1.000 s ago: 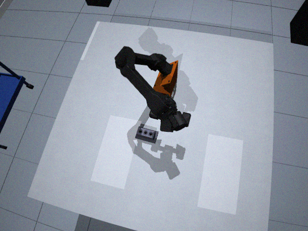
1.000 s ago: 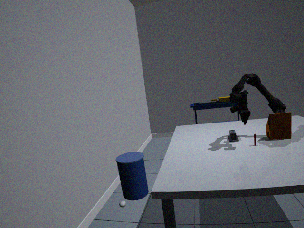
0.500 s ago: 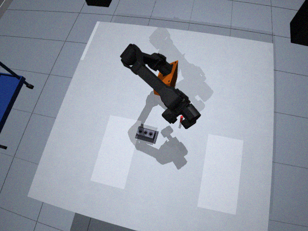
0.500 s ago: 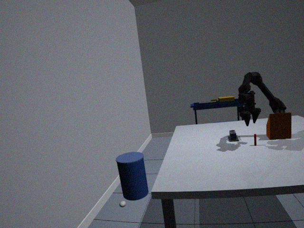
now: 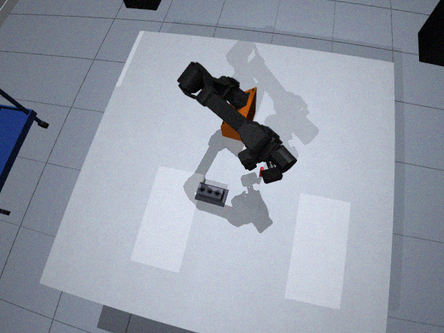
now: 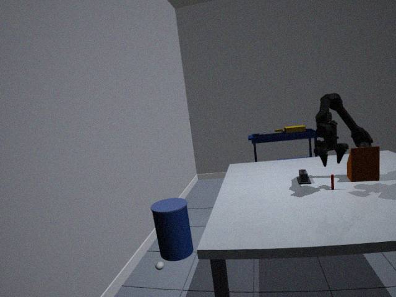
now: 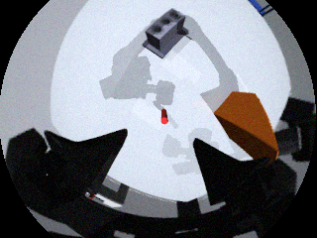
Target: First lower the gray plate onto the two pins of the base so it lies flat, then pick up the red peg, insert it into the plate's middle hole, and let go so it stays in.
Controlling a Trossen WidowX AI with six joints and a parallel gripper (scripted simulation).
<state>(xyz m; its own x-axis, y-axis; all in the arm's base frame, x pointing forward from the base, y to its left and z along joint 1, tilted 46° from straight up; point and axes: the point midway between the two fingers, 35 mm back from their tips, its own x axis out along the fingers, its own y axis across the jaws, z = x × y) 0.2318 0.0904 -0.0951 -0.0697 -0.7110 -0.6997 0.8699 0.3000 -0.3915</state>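
My gripper tip is now 90 mm above the red peg. Round my gripper tip: gray plate (120 mm ahead, 180 mm to the right, 90 mm below); then dark base (120 mm ahead, 180 mm to the right, 120 mm below).
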